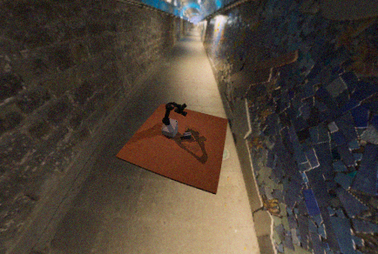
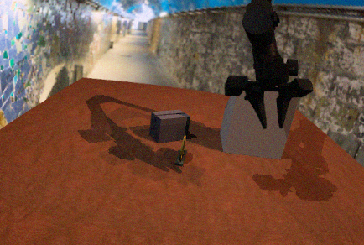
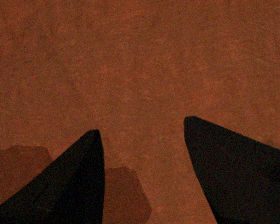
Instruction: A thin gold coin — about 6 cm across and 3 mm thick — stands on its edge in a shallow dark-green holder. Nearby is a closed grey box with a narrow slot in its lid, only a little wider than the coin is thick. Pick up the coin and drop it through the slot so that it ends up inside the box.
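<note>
Now: gripper tip 17 cm to the left of the gold coin, 14 cm short of it and 14 cm above it.
</note>
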